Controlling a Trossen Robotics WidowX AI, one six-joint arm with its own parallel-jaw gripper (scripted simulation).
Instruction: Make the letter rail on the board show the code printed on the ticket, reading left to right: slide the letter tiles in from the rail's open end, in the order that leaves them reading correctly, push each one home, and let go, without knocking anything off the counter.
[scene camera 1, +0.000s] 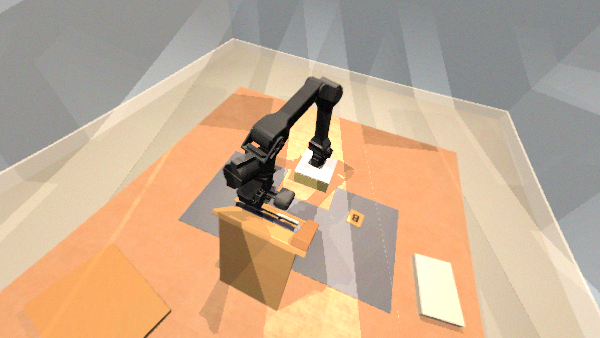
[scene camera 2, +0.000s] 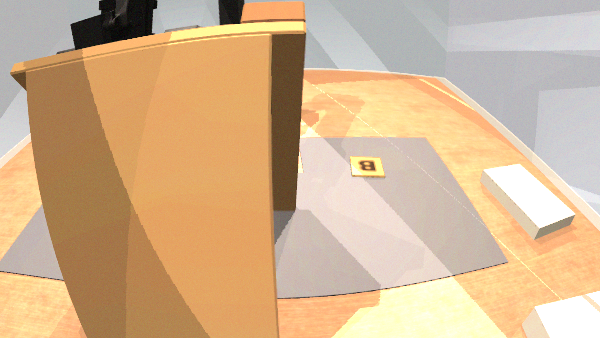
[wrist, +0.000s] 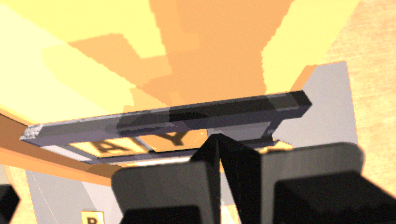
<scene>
My gripper (scene camera 1: 258, 208) is shut, holding nothing. Also in view: a white slab (scene camera 2: 539, 212) and a letter tile (wrist: 103, 148).
The white slab also shows in scene camera 1 (scene camera 1: 436, 294). My gripper shows as well in the wrist view (wrist: 216, 139).
</scene>
